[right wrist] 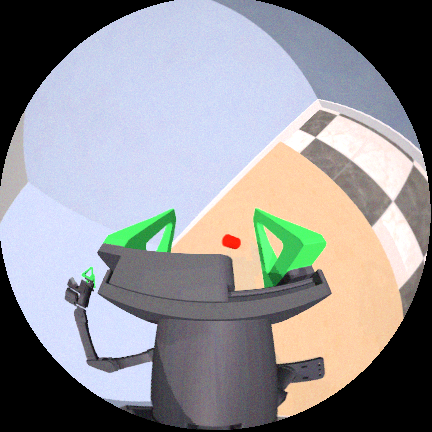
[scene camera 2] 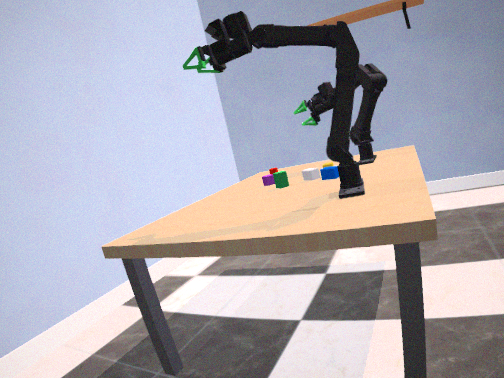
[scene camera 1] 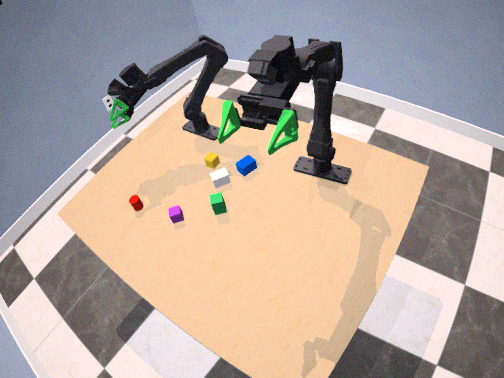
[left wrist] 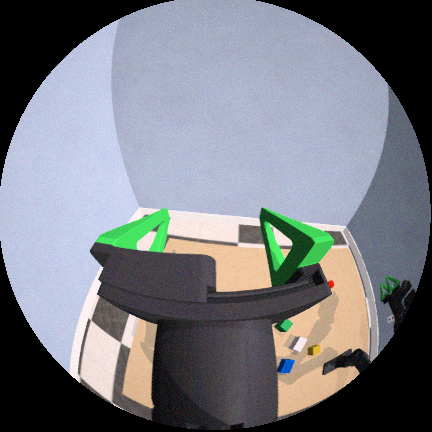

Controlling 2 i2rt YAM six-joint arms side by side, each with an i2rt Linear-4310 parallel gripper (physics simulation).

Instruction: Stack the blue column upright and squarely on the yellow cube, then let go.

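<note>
The blue column [scene camera 1: 246, 165] [scene camera 2: 329, 173] [left wrist: 286, 366] lies on its side on the table. The yellow cube [scene camera 1: 212, 160] [scene camera 2: 327, 165] [left wrist: 314, 350] sits on the table apart from the column, to its left in scene camera 1, with nothing on top. My left gripper [scene camera 1: 245, 147] [scene camera 2: 192, 68] [left wrist: 213, 212] is wide open and empty, high above the table. My right gripper [scene camera 1: 113, 123] [scene camera 2: 299, 118] [right wrist: 214, 213] is open and empty, raised above the table, far from both blocks. The blue column and the yellow cube do not show in the right wrist view.
A white block [scene camera 1: 220, 177] [scene camera 2: 310, 174] [left wrist: 298, 344] sits close to the yellow cube and blue column. A green block [scene camera 1: 218, 203] [scene camera 2: 281, 179] [left wrist: 284, 325], a purple cube [scene camera 1: 176, 214] [scene camera 2: 268, 180] and a red cylinder [scene camera 1: 136, 202] [right wrist: 231, 241] stand farther from the arm bases.
</note>
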